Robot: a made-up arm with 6 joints. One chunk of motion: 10 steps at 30 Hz.
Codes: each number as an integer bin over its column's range. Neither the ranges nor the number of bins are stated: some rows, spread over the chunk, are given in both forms.
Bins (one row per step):
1: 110 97 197 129 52 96
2: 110 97 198 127 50 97
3: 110 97 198 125 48 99
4: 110 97 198 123 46 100
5: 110 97 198 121 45 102
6: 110 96 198 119 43 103
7: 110 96 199 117 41 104
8: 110 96 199 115 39 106
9: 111 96 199 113 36 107
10: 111 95 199 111 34 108
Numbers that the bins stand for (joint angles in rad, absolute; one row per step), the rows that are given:
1: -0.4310 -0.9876 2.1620 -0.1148 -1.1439 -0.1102
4: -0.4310 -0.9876 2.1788 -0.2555 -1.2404 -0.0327
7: -0.4310 -1.0039 2.1957 -0.3962 -1.3208 0.0447
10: -0.4064 -1.0202 2.1957 -0.5369 -1.4333 0.1222
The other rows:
2: -0.4310 -0.9876 2.1788 -0.1617 -1.1761 -0.0909
3: -0.4310 -0.9876 2.1788 -0.2086 -1.2082 -0.0521
5: -0.4310 -0.9876 2.1788 -0.3024 -1.2565 0.0060
6: -0.4310 -1.0039 2.1788 -0.3493 -1.2886 0.0254
8: -0.4310 -1.0039 2.1957 -0.4431 -1.3529 0.0835
9: -0.4064 -1.0039 2.1957 -0.4900 -1.4012 0.1029

